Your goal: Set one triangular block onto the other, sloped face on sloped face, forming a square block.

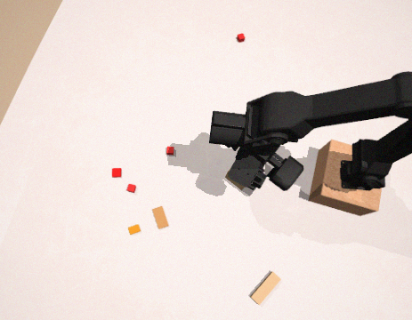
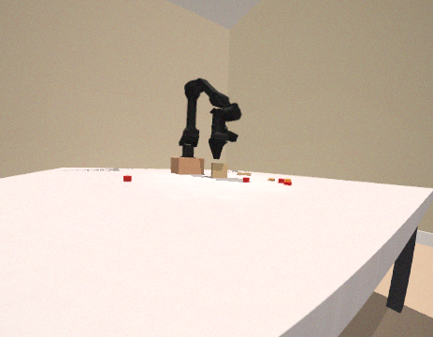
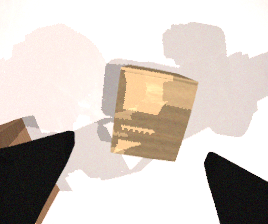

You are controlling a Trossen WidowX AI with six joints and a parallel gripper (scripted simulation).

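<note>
My gripper tip is now 3 cm above the triangular block. Round my gripper tip: orange chip 25 cm ahead, 17 cm to the left, 7 cm below; then pale plank 27 cm to the left, 7 cm below, 6 cm behind.
</note>
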